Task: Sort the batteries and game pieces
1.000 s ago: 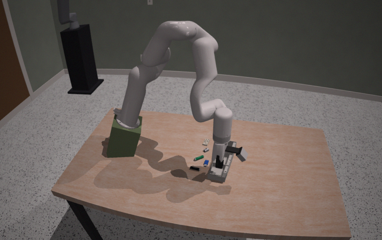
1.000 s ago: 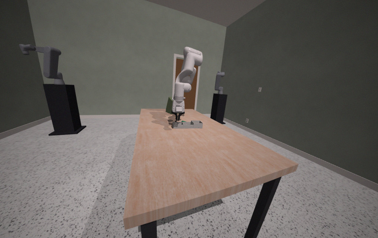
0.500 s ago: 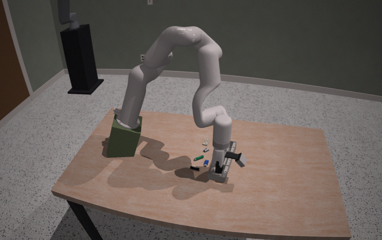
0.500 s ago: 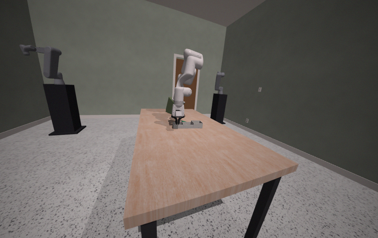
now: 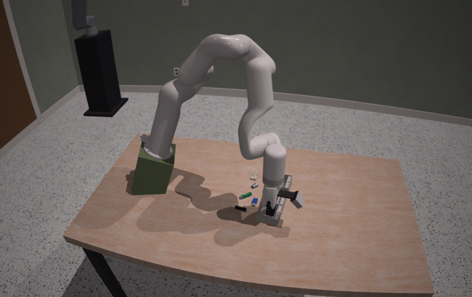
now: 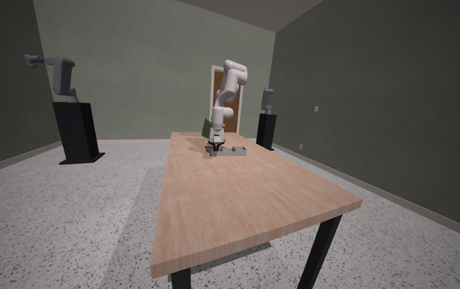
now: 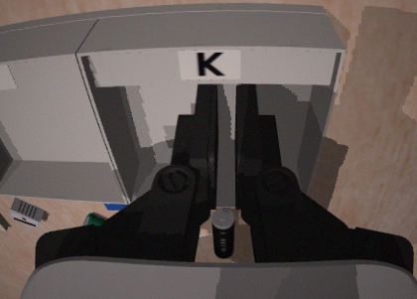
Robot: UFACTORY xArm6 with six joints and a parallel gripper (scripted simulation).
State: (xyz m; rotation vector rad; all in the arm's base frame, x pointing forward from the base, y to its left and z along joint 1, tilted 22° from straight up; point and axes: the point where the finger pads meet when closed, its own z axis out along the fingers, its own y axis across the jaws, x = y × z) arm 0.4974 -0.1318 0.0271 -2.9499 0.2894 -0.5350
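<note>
Now: hand 1 cm short of the bin, 9 cm to the right of it and 1 cm above it. Round my hand: black battery: 12 cm behind, 2 cm to the left, 3 cm below; green battery: 11 cm behind, 10 cm to the left, 3 cm below; blue item: 7 cm behind, 7 cm to the left, 3 cm below.
</note>
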